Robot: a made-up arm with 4 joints.
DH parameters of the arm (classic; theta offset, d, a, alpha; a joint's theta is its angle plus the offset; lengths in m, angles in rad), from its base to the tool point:
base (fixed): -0.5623 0 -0.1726 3.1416
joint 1: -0.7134 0 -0.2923 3.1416
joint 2: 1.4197 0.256 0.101 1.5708
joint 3: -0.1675 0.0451 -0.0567 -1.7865
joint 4: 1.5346 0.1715 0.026 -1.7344
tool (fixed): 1.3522 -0.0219 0 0
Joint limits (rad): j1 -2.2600..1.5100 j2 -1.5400..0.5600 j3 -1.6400..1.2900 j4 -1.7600..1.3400
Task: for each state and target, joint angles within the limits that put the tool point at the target. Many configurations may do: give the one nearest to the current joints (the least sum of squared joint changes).
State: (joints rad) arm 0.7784 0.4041 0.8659 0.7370
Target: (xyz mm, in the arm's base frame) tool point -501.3 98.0 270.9
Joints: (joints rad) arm 0.3102 -0.3918 1.2880 0.9070
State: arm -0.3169 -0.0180 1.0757 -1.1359
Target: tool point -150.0 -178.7 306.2
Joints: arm -1.1539 0.2138 1.2900 -1.4229
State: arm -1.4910 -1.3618 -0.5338 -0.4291
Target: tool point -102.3 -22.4 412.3
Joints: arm -1.7167 -1.4695 -0.3898 -0.6031
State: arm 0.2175 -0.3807 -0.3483 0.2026
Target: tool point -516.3 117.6 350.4
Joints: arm -0.4901 0.0264 -1.0328 0.1122
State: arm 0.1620 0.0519 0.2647 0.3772
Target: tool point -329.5 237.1 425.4
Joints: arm 0.4241 -0.7470 -0.1820 0.3397
